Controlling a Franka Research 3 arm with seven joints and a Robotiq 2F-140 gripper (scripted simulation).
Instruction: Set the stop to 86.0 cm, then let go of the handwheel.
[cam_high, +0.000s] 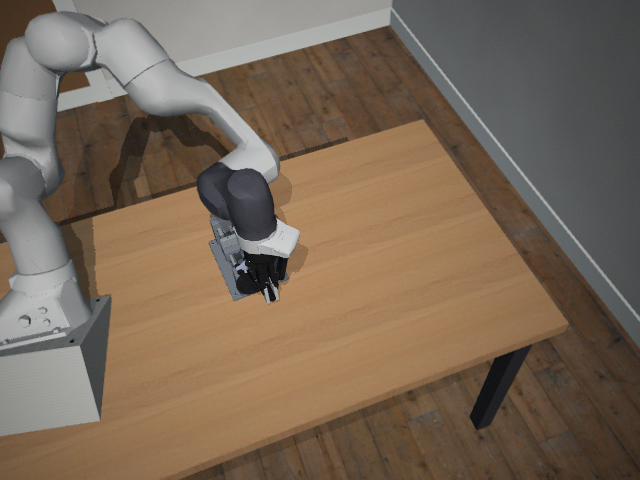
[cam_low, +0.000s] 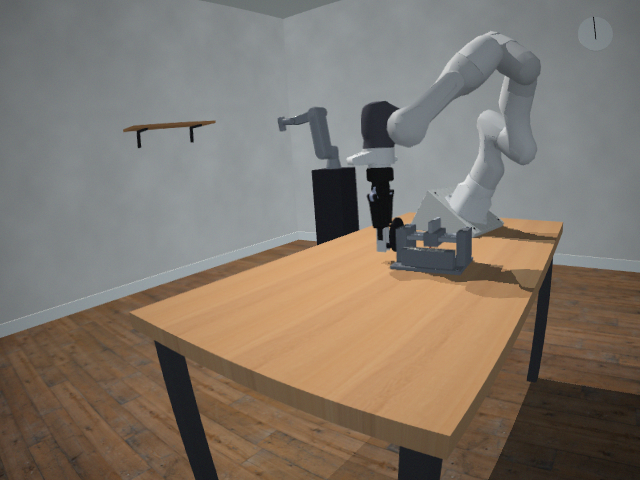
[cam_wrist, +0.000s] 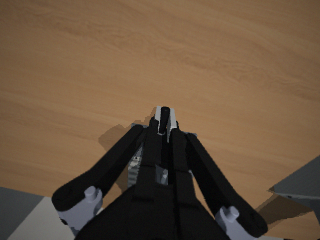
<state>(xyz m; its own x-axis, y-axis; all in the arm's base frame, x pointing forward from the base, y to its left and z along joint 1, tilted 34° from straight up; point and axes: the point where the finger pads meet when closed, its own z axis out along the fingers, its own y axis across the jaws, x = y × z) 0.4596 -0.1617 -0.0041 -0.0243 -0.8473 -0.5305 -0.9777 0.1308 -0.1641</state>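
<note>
Right now the sliding stop block is 10 mm behind my hand, 150 mm to the left of it and 30 mm above it. Round my hand: black handwheel 20 mm to the left, 10 mm below.
</note>
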